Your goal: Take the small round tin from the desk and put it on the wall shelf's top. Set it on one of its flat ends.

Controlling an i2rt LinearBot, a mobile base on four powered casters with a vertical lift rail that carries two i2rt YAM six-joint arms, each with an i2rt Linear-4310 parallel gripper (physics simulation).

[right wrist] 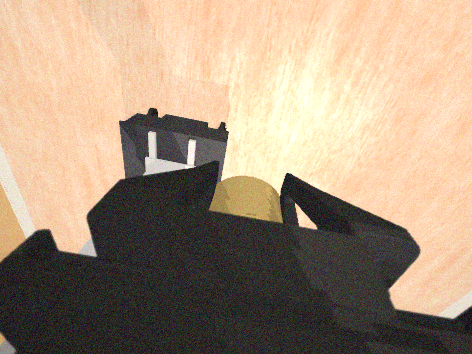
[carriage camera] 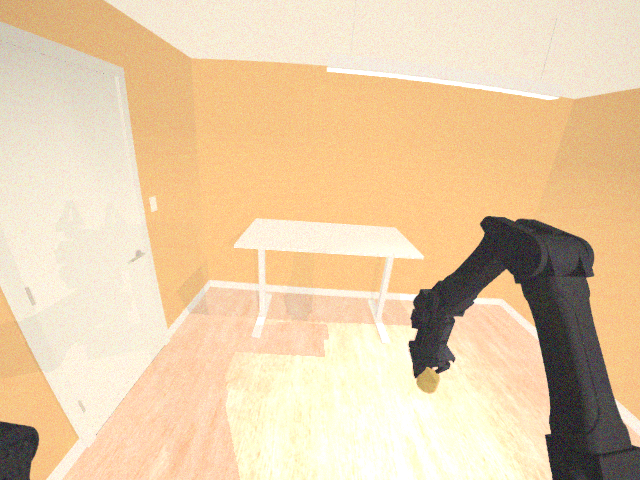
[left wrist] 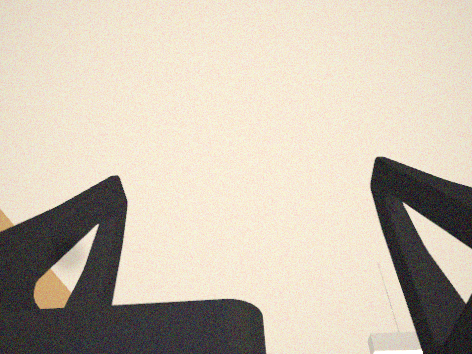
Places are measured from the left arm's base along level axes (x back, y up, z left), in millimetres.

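Where they show: left gripper, fingertip midpoint: (left wrist: 246,180); right gripper, fingertip midpoint: (right wrist: 250,176) (carriage camera: 422,376).
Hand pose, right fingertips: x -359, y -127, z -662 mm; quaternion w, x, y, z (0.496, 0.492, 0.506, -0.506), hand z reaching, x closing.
Observation:
After its pixels a point has its place.
The small round tin (carriage camera: 428,381) {x -314, y -91, z -652 mm} (right wrist: 247,197) {x -359, y -105, z -661 mm}, yellow-brown, is held between the fingers of my right gripper (carriage camera: 433,369) (right wrist: 250,176) {x -359, y -127, z -662 mm}, high above the wooden floor. Part of the tin is hidden behind the gripper body in the right wrist view. The white desk (carriage camera: 328,238) {x -1920, y -321, z -493 mm} stands against the far wall, well away from the grippers. My left gripper (left wrist: 246,180) {x -35, y 439, z 8 mm} is wide open and empty, with the pale ceiling behind it. The wall shelf does not show in these views.
A white door (carriage camera: 77,206) {x -1076, y 79, z 902 mm} with a handle is in the left wall. A ceiling lamp (carriage camera: 439,81) {x -1258, y 806, z -928 mm} runs above the far wall. The dark mobile base (right wrist: 175,122) {x 22, y -1112, z -307 mm} shows below my right gripper. A dark part of the left arm (carriage camera: 15,449) {x -25, y 125, z -41 mm} is at the lower left.

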